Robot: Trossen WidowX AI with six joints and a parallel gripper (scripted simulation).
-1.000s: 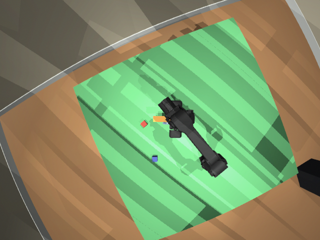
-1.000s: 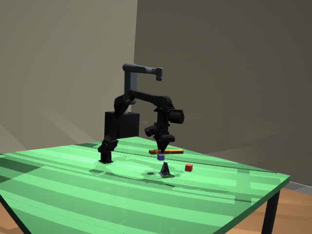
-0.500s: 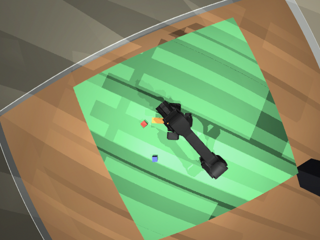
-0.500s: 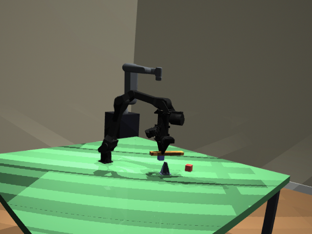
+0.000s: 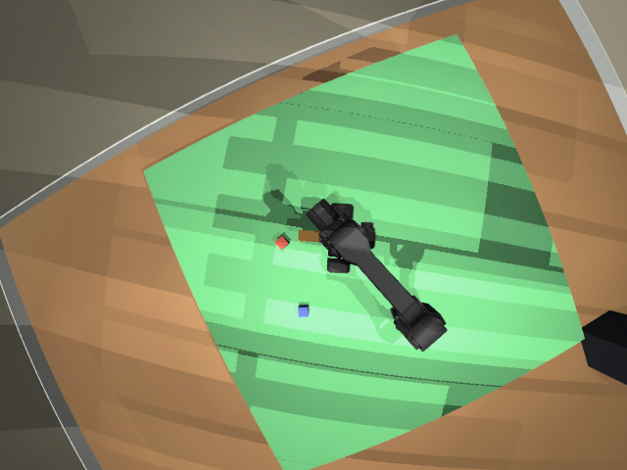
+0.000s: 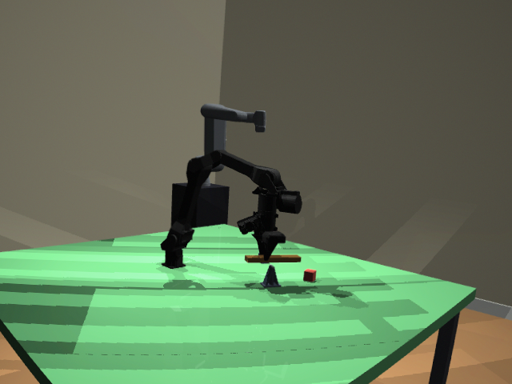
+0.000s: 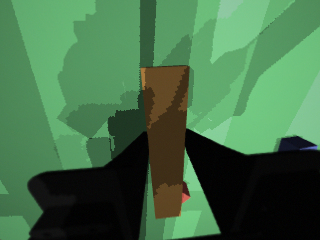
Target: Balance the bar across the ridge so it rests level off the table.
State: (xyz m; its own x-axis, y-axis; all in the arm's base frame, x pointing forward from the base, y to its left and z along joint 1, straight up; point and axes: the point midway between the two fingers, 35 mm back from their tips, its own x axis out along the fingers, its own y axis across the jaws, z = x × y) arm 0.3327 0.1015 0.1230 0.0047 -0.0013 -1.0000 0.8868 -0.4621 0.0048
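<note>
The dark ridge is 10 mm ahead of my gripper tip, 30 mm to the left of it and 60 mm below it. From my gripper tip the other things lie so: bar (10 mm ahead, 30 mm to the left); then red cube (60 mm ahead, 170 mm to the left, 70 mm below); then blue cube (180 mm behind, 200 mm to the left, 70 mm below).
</note>
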